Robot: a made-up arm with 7 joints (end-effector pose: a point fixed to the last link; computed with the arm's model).
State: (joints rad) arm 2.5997 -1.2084 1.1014 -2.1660 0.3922 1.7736 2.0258
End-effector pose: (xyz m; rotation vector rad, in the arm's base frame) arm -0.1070 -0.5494 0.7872 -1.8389 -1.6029 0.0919
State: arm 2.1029 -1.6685 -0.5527 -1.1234 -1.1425 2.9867 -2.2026
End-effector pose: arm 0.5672 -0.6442 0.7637 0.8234 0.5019 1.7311
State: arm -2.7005 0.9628 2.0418 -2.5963 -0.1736 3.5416 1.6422
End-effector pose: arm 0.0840 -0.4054 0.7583 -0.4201 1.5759 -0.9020
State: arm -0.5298 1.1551 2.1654 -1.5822 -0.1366 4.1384 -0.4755
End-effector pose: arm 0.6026 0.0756 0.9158 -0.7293 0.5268 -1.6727
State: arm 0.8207 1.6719 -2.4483 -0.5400 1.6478 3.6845 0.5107
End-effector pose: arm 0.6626 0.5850 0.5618 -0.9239 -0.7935 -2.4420
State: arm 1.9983 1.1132 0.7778 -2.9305 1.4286 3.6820 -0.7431
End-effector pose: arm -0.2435 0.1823 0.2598 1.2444 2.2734 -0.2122
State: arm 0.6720 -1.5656 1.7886 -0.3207 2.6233 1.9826 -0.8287
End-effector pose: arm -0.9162 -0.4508 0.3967 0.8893 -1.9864 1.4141
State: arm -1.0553 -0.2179 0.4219 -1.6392 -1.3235 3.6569 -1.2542
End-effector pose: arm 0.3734 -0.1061 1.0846 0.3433 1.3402 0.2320
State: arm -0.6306 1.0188 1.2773 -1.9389 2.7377 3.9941 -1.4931
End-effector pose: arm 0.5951 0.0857 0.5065 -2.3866 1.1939 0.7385
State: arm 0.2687 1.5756 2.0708 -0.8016 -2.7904 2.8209 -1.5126
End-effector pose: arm 0.6928 0.5666 0.6496 0.0565 1.5782 1.2870
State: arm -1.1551 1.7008 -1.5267 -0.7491 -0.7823 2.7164 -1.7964
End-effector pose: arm 0.0882 -0.9679 0.2254 -1.0507 -1.6387 2.3582
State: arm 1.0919 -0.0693 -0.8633 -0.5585 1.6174 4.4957 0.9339
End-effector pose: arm 0.1831 -0.0229 1.2518 1.0756 1.0287 -0.6289
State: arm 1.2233 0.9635 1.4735 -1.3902 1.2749 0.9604 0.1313
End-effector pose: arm -0.3646 0.7163 0.7957 0.3749 -1.4890 2.6171
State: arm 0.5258 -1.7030 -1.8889 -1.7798 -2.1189 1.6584 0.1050
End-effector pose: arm -0.0911 -0.7459 0.1687 2.6134 -1.1470 -0.4232
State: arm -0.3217 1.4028 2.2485 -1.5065 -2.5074 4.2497 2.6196
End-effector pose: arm 0.6002 0.1449 0.8089 -0.4085 -0.8391 0.1266
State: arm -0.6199 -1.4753 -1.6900 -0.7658 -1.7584 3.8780 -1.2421
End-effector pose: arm -0.8336 0.2156 0.5297 0.8317 -0.4707 -1.1630
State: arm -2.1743 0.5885 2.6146 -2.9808 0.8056 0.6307 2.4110
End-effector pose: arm 0.1445 0.0933 0.5833 0.8681 -0.7698 -1.2224
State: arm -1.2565 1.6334 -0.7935 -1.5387 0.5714 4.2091 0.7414
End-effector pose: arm -0.1232 -0.6953 0.0886 0.8768 -1.4415 0.9487
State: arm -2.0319 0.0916 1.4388 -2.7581 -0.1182 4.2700 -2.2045
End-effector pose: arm 0.2888 -0.2158 0.6637 1.1021 1.2253 0.3859
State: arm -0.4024 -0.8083 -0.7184 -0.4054 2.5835 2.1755 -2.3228
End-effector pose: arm -0.6089 0.0442 1.2257 -0.9425 0.7505 1.8886
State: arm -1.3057 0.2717 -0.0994 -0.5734 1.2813 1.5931 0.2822
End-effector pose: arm 0.1159 -0.5537 1.2810 -1.7374 1.1133 -1.4212
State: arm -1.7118 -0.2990 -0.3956 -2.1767 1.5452 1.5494 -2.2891
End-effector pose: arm -0.2809 -0.3941 0.8550 1.7674 -0.0883 1.7615
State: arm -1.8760 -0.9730 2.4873 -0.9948 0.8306 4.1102 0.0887
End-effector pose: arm 0.4575 0.6828 0.6712 -1.1023 0.0215 -2.1021
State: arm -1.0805 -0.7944 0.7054 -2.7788 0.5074 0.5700 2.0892
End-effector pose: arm 0.2368 0.0286 0.6187 0.2033 -1.8411 -1.3331
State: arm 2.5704 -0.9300 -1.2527 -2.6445 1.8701 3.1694 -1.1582
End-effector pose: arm 0.3042 0.2494 0.5466 -2.0047 -0.3546 0.3764
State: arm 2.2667 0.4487 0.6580 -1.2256 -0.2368 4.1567 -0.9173
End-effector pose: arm -0.5650 0.2972 0.9656 0.1644 -0.5852 -1.1362
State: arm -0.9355 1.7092 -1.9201 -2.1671 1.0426 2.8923 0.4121
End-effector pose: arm -0.1562 -0.6167 0.6298 -0.0374 -1.4310 -0.0549
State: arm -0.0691 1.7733 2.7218 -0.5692 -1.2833 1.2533 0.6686
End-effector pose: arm 1.0170 0.0852 0.4981 -1.8417 -0.0209 0.5895
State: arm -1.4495 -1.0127 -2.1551 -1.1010 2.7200 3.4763 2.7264
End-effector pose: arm -0.4430 0.6811 0.5461 -0.4772 -2.0130 -0.2736
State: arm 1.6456 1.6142 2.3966 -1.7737 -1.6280 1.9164 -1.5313
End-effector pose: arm -0.4368 0.4781 0.8794 1.6538 -1.3155 -1.0007
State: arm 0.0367 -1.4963 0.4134 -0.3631 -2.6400 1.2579 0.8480
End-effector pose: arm -1.0020 0.0254 0.6720 0.7919 2.5230 -1.2182
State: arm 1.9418 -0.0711 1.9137 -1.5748 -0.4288 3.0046 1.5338
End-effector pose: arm -0.3671 -0.4285 1.0803 -0.3607 -1.8502 1.2093
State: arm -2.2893 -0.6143 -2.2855 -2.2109 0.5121 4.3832 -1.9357
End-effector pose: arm 0.0705 0.5754 0.5760 0.7919 2.1038 2.0188
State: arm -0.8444 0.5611 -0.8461 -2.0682 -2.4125 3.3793 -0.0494
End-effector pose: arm 0.0870 -0.5656 0.5156 2.4130 1.3377 -0.6194
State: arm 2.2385 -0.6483 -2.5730 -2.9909 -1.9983 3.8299 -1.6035
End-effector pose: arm 0.2767 -0.0645 0.4575 0.0107 -2.4352 -1.6004
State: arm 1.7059 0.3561 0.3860 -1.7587 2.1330 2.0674 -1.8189
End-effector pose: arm -0.2905 0.6801 0.6633 -0.5131 -1.2017 0.2865
